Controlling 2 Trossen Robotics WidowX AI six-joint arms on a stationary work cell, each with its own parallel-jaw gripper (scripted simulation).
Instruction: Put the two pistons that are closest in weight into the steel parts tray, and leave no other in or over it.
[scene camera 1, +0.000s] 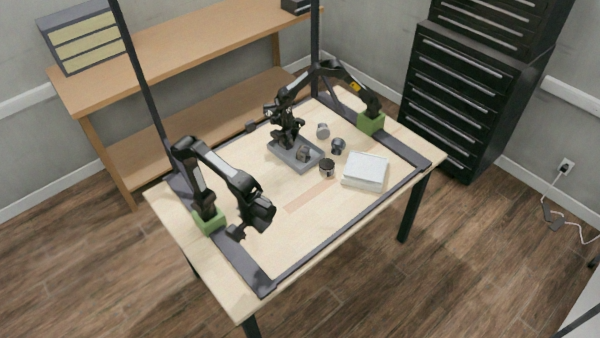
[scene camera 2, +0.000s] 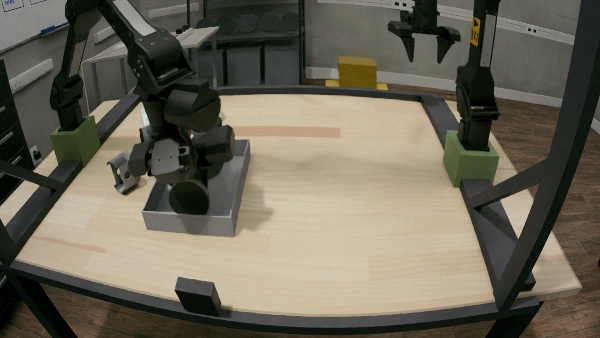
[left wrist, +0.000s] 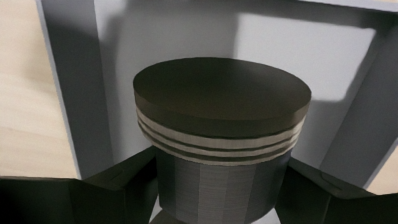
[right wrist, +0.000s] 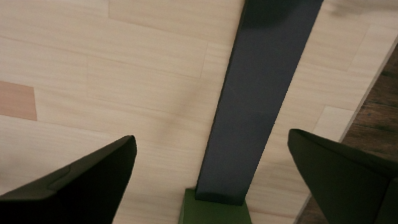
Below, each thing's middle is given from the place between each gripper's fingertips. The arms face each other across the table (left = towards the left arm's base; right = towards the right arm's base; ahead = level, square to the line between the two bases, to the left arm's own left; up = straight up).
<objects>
My left hand is 6 cm above the steel parts tray (scene camera 2: 230, 182) and 5 cm short of it. From my left hand the other things lie so: white scale (scene camera 1: 345, 180) (35 cm ahead, 16 cm to the left, 3 cm below); grey pan (scene camera 1: 362, 166) (36 cm ahead, 15 cm to the left, 2 cm below).
Right now my right hand is 45 cm to the right of the steel parts tray, 34 cm past it and 19 cm above it. Also, from my right hand: white scale (61 cm to the left, 16 cm below, 3 cm behind); then grey pan (60 cm to the left, 14 cm below, 3 cm behind).
</objects>
